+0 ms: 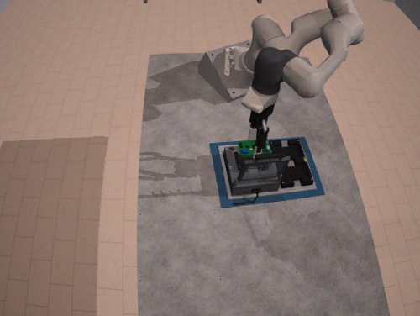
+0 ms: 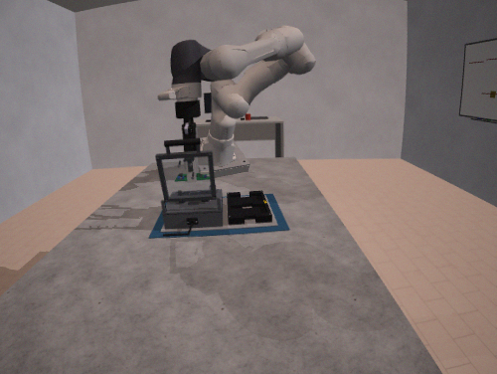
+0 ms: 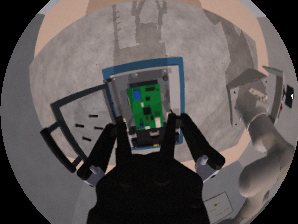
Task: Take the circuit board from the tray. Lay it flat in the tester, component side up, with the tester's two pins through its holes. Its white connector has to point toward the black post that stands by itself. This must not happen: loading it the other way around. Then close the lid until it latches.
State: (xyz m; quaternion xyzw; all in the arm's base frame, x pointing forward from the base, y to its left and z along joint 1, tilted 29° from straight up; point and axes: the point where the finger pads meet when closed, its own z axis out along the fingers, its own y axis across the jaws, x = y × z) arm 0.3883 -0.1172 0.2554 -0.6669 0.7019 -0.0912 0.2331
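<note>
My hand is 20 mm above the green circuit board. Round my hand: tester bed (10 mm ahead, 80 mm below); framed clear lid (130 mm ahead, 30 mm above).
</note>
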